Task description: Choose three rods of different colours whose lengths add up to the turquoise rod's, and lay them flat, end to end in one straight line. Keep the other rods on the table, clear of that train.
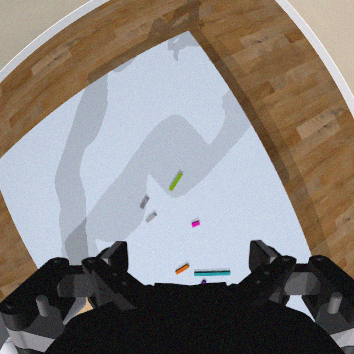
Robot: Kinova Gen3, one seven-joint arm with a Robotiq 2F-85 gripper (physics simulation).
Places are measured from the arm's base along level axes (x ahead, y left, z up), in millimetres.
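Pixels of known places: gripper, fingertip midpoint: (188,255).
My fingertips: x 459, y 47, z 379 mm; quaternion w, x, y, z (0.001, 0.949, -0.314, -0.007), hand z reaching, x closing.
Observation:
Ahead of a thing's pixels: the offset from my fingertips to its middle. Level surfaces: height alone.
A long turquoise rod @(dz -432, dx -85, dy -222 mm) (212,273) lies on the table just ahead of the gripper's body. A short orange rod @(dz -432, dx -142, dy -160 mm) (182,269) lies slanted to its left. A small part of a purple rod @(dz -432, dx -141, dy -243 mm) (203,282) shows below the turquoise one, the rest hidden by the gripper. A short magenta rod @(dz -432, dx -36, dy -77 mm) (195,223) lies farther up. A lime green rod @(dz -432, dx -11, dy +41 mm) (175,181) lies slanted near the middle. A dark grey rod @(dz -432, dx -110, dy +46 mm) (144,202) and a light grey rod @(dz -432, dx -120, dy +5 mm) (151,217) lie apart to the left. My gripper (188,255) is open and empty, high above the table.
The pale table top @(dz -436 mm) (145,85) carries shadows of the arm. Its edges show at the left, top and right, with wooden floor (280,90) beyond. A white skirting strip and beige wall lie farther out.

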